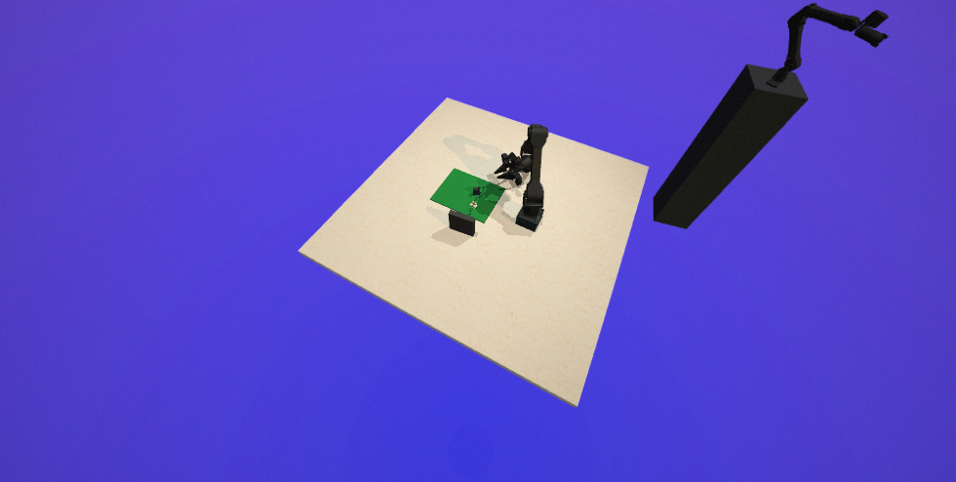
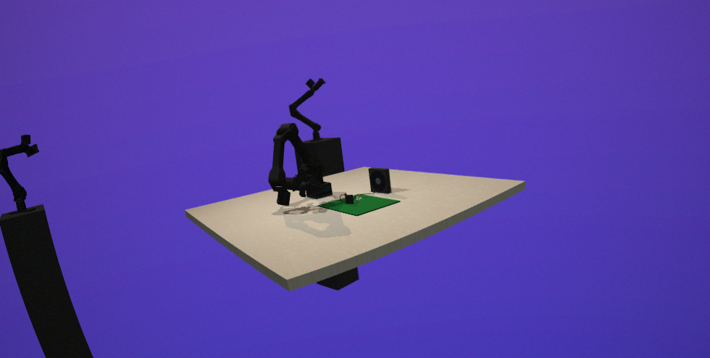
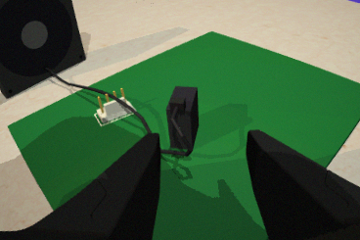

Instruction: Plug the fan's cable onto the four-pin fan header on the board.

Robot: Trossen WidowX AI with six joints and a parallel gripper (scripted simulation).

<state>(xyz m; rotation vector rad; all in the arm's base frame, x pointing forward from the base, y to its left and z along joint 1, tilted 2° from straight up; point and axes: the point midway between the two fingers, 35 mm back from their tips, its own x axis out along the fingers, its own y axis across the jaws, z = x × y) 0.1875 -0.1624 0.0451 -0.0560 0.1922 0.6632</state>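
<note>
Now: gripper tip 80 mm short of the black fan plug, 70 mm to the right of it and 70 mm above it. From my gripper tip the other things lie so: green board 110 mm ahead, 80 mm to the left, 110 mm below; then black fan 70 mm ahead, 290 mm to the left, 30 mm below; then header 70 mm ahead, 150 mm to the left, 90 mm below.
</note>
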